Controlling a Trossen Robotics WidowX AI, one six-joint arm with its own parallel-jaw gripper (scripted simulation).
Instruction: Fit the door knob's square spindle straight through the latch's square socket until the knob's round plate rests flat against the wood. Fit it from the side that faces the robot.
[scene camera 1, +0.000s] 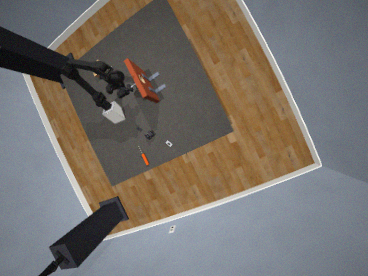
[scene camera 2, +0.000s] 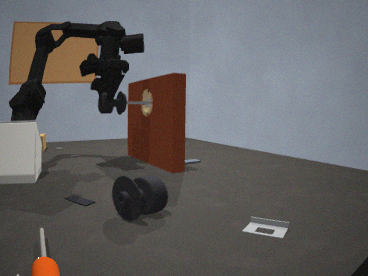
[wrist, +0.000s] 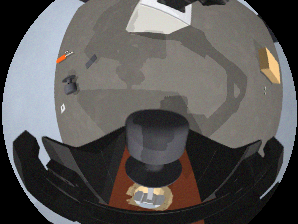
Note:
In view: the gripper (scene camera 2: 106, 105).
The gripper is seen too in the wrist view (wrist: 156, 132).

